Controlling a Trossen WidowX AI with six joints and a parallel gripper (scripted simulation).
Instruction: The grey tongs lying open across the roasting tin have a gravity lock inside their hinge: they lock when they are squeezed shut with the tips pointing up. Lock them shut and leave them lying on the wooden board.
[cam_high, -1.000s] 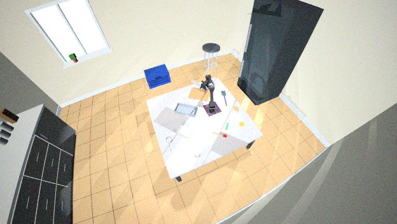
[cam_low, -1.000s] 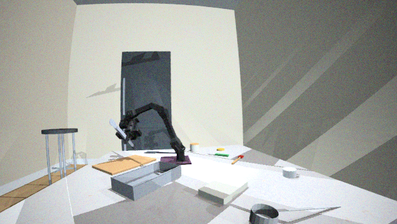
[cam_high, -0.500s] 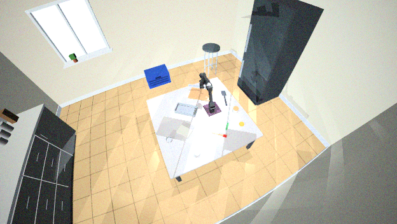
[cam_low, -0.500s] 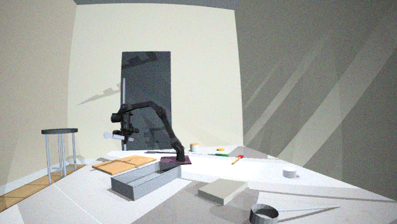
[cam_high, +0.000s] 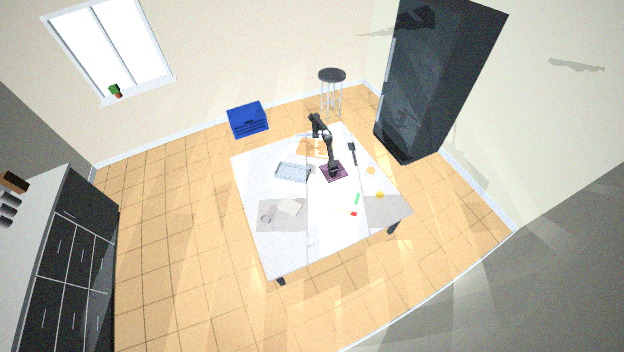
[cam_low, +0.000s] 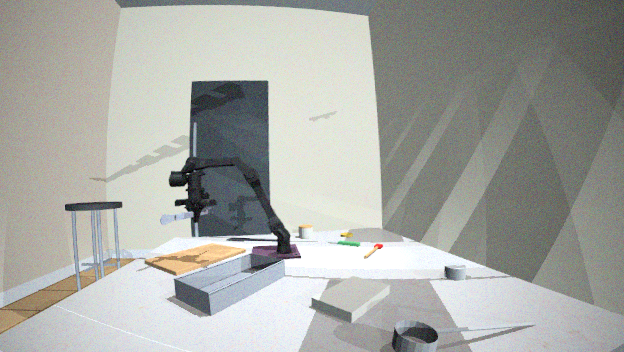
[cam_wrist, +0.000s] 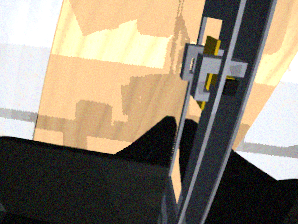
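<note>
The yellow piece lies 3 cm behind my gripper tip, 1 cm to the left of it and 4 cm above it. From my gripper tip the other things lie so: spatula 33 cm behind, 19 cm to the left, 15 cm below; then wooden board 15 cm below; then grey roasting tin 32 cm ahead, 22 cm to the left, 13 cm below.
</note>
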